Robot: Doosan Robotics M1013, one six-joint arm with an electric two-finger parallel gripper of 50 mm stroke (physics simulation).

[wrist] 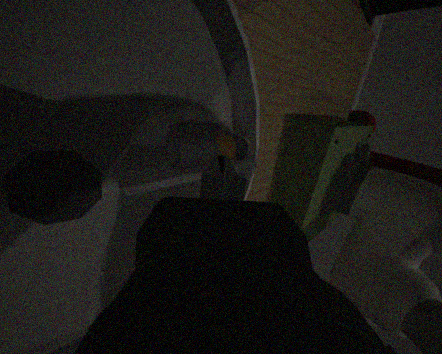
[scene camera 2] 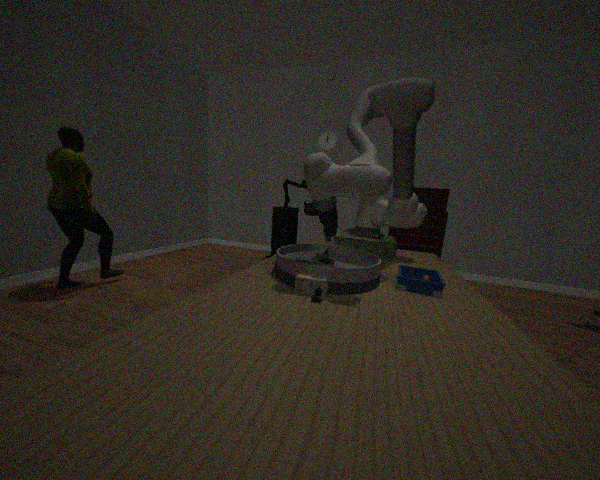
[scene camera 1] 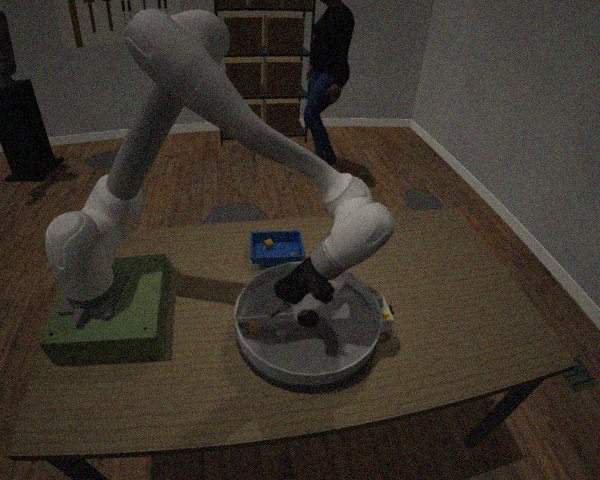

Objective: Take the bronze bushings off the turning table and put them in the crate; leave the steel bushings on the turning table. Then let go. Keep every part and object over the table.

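Places are measured from the arm's base along level axes (x ahead, y left, z up), in millimetres.
Pixels of known places: gripper, fingertip midpoint: (wrist: pixel 218 167) (scene camera 2: pixel 328 240) (scene camera 1: pixel 270 313); arm's base, link origin: (wrist: pixel 341 184) (scene camera 2: pixel 366 235) (scene camera 1: pixel 95 295).
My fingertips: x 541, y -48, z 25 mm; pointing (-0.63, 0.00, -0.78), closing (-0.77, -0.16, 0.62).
Ahead of a thing's pixels: the offset from my fingertips to its middle. "spot": to the spot under its first point. Level surfaces: height alone.
The grey round turning table (scene camera 1: pixel 300 361) (scene camera 2: pixel 350 274) (wrist: pixel 245 90) has a raised rim and dark central hub. A bronze bushing {dx -46, dy -7, dz -54 mm} (scene camera 1: pixel 254 327) (wrist: pixel 226 145) lies in shadow near its rim, beside a thin divider. A dark grey, round-ended part {dx -75, dy -12, dz -58 mm} (wrist: pixel 240 148), seemingly a steel bushing, lies against its outer side; a greyish shape shows on its inner side, too dim to tell. The blue crate {dx -1, dy +384, dz -98 mm} (scene camera 1: pixel 274 259) (scene camera 2: pixel 419 286) holds an orange-brown bushing {dx -33, dy +417, dz -102 mm} (scene camera 1: pixel 268 243) (scene camera 2: pixel 426 277) and a small tan spot at its front right. My gripper (scene camera 1: pixel 274 313) (wrist: pixel 218 167) is tilted low over the turning table, shut and empty, near the bronze bushing.
The green robot base block (scene camera 1: pixel 150 310) (scene camera 2: pixel 370 245) (wrist: pixel 320 185) stands left of the turning table in scene camera 1. A white box with a yellow label {spot: dx +342, dy +53, dz -65 mm} (scene camera 1: pixel 386 316) (scene camera 2: pixel 310 285) is attached at the turntable's side. The wooden table {dz -123 mm} (scene camera 1: pixel 450 325) (scene camera 2: pixel 320 390) bears everything. People stand beyond it.
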